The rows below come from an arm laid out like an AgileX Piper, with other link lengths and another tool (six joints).
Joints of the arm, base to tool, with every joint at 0 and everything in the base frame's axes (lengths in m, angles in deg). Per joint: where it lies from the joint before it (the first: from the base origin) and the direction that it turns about. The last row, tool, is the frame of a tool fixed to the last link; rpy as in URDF.
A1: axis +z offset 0 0 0.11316
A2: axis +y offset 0 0 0
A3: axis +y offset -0.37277 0 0.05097
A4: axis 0.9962 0 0.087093 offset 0.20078 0 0.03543
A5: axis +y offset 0 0 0
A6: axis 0.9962 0 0.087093 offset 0.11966 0 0.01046
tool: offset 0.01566 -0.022 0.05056 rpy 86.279 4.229 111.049
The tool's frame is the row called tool.
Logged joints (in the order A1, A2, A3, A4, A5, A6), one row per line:
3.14, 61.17, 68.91, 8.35, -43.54, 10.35
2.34, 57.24, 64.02, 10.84, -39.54, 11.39
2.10, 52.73, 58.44, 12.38, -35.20, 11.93
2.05, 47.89, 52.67, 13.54, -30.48, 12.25
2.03, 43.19, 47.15, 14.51, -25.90, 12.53
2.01, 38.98, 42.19, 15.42, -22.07, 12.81
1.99, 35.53, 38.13, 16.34, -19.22, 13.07
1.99, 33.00, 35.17, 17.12, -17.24, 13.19
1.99, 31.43, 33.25, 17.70, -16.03, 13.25
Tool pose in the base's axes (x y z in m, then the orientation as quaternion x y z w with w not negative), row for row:
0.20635, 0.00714, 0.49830, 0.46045, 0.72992, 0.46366, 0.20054
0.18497, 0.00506, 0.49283, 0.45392, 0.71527, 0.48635, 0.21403
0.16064, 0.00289, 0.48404, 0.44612, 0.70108, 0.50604, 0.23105
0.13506, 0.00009, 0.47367, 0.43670, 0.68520, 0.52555, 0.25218
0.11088, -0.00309, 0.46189, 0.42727, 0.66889, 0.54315, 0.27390
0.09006, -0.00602, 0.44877, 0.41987, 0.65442, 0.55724, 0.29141
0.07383, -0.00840, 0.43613, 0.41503, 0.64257, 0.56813, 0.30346
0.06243, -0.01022, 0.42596, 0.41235, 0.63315, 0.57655, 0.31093
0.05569, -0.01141, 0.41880, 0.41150, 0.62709, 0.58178, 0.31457
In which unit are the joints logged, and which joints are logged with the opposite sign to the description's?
The joints are logged in degrees. Opposite sign: A3, A5, A6.
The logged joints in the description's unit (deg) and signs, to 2 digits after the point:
3.14, 61.17, -68.91, 8.35, 43.54, -10.35
2.34, 57.24, -64.02, 10.84, 39.54, -11.39
2.10, 52.73, -58.44, 12.38, 35.20, -11.93
2.05, 47.89, -52.67, 13.54, 30.48, -12.25
2.03, 43.19, -47.15, 14.51, 25.90, -12.53
2.01, 38.98, -42.19, 15.42, 22.07, -12.81
1.99, 35.53, -38.13, 16.34, 19.22, -13.07
1.99, 33.00, -35.17, 17.12, 17.24, -13.19
1.99, 31.43, -33.25, 17.70, 16.03, -13.25

